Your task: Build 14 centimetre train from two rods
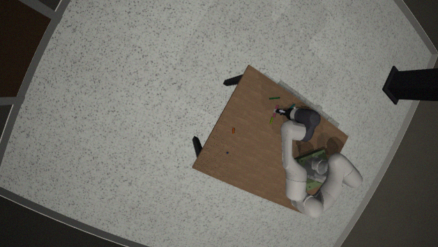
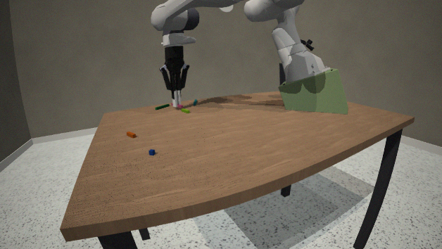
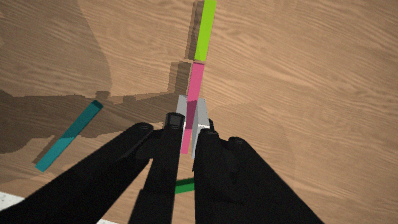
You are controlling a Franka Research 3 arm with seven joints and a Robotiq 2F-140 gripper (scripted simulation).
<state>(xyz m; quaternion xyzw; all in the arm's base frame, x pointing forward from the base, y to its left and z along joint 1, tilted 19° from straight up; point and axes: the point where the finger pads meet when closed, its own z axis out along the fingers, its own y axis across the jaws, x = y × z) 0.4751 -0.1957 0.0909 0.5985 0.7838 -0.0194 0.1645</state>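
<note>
Now: the pink rod 30 mm below my hand. The rest, counted from my hand: lime rod: 70 mm to the left, 40 mm below, 20 mm behind; then green rod: 80 mm to the right, 50 mm ahead, 40 mm below; then turquoise rod: 100 mm behind, 80 mm to the right, 40 mm below.
</note>
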